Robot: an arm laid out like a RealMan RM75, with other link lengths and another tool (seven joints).
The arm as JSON. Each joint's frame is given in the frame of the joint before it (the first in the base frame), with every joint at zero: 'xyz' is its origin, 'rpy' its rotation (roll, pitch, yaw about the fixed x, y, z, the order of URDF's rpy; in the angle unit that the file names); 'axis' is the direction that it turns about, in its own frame. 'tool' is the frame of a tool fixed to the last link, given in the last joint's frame.
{
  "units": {
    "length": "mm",
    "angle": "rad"
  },
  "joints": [
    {
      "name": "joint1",
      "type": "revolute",
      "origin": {
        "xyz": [
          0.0,
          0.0,
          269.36
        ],
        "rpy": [
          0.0,
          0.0,
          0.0
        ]
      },
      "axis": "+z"
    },
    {
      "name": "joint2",
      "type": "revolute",
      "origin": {
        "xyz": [
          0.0,
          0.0,
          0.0
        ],
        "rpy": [
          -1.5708,
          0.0,
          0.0
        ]
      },
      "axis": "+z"
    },
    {
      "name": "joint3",
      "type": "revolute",
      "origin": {
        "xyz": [
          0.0,
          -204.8,
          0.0
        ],
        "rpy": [
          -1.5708,
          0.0,
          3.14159
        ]
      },
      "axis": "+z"
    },
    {
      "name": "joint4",
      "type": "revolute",
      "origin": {
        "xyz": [
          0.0,
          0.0,
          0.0
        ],
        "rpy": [
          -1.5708,
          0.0,
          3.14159
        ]
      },
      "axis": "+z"
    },
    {
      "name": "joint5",
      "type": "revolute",
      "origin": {
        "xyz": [
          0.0,
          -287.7,
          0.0
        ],
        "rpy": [
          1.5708,
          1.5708,
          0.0
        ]
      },
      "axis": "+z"
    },
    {
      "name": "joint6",
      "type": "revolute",
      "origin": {
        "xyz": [
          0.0,
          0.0,
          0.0
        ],
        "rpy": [
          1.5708,
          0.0,
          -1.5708
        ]
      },
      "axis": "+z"
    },
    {
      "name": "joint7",
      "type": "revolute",
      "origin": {
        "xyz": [
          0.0,
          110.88,
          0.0
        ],
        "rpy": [
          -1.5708,
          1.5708,
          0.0
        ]
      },
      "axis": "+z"
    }
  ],
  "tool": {
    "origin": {
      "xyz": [
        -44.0,
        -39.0,
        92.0
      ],
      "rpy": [
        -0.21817,
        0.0,
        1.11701
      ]
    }
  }
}
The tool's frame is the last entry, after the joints.
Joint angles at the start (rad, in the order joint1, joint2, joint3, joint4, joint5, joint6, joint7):
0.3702, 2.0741, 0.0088, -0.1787, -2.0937, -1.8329, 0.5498
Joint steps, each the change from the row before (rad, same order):
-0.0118, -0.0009, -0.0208, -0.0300, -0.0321, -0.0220, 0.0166
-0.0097, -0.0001, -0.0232, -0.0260, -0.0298, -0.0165, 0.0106
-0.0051, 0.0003, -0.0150, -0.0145, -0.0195, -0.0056, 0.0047
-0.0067, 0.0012, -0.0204, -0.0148, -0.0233, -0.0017, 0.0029
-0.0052, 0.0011, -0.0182, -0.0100, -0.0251, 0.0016, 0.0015
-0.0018, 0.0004, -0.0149, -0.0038, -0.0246, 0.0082, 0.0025
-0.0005, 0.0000, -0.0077, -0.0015, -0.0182, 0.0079, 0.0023
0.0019, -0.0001, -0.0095, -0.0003, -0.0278, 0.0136, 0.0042
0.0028, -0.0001, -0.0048, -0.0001, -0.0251, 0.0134, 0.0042
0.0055, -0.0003, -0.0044, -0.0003, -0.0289, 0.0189, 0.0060
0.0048, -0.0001, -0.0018, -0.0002, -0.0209, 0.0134, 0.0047
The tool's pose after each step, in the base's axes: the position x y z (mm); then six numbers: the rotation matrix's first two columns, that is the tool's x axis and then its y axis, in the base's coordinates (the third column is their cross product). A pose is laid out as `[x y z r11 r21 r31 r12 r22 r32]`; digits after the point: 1 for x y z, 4 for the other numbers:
[246.3 244.6 14.7 0.7262 0.4610 -0.5099 0.0277 -0.7608 -0.6484]
[249.6 236.0 13.9 0.7305 0.4526 -0.5114 0.0582 -0.7874 -0.6137]
[251.7 231.2 12.3 0.7353 0.4454 -0.5108 0.0770 -0.8037 -0.5901]
[254.4 225.4 9.1 0.7433 0.4345 -0.5086 0.0983 -0.8230 -0.5594]
[256.7 219.9 5.0 0.7511 0.4226 -0.5072 0.1173 -0.8415 -0.5274]
[258.5 216.1 0.1 0.7597 0.4082 -0.5062 0.1311 -0.8586 -0.4956]
[259.9 214.0 -3.3 0.7667 0.3970 -0.5046 0.1386 -0.8697 -0.4737]
[261.6 211.5 -8.7 0.7767 0.3807 -0.5018 0.1491 -0.8852 -0.4407]
[263.2 210.0 -13.2 0.7862 0.3665 -0.4976 0.1565 -0.8970 -0.4133]
[265.2 209.3 -18.5 0.7986 0.3501 -0.4895 0.1646 -0.9094 -0.3819]
[266.6 209.0 -22.1 0.8072 0.3392 -0.4832 0.1701 -0.9174 -0.3599]

